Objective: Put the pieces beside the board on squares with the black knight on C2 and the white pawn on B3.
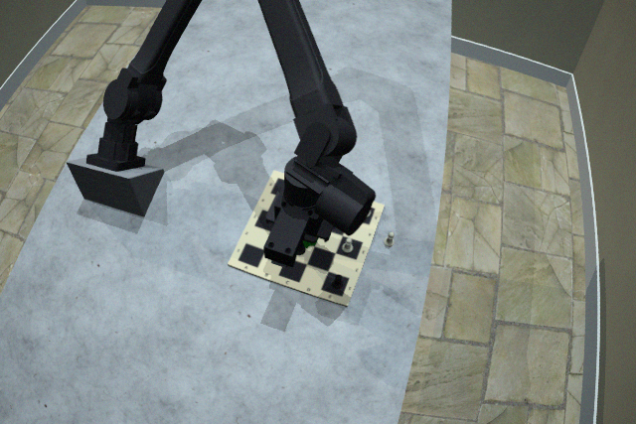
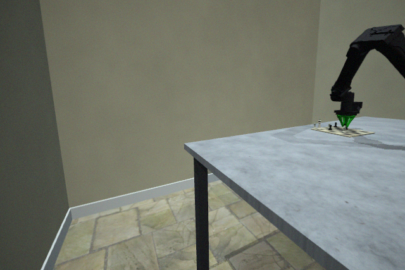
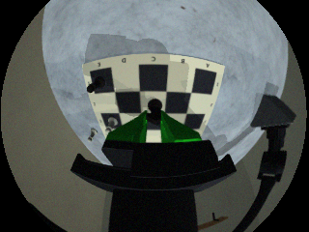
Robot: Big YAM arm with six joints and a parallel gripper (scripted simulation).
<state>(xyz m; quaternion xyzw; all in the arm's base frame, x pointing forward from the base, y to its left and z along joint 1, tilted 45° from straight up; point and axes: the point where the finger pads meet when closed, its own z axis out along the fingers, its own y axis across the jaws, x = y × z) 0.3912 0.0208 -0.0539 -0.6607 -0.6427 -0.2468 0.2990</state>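
The black knight is 10 mm to the right of my hand and 10 mm below it. Round my hand: tall white piece 90 mm ahead, 100 mm to the left; then chessboard 30 mm to the left, 30 mm below.
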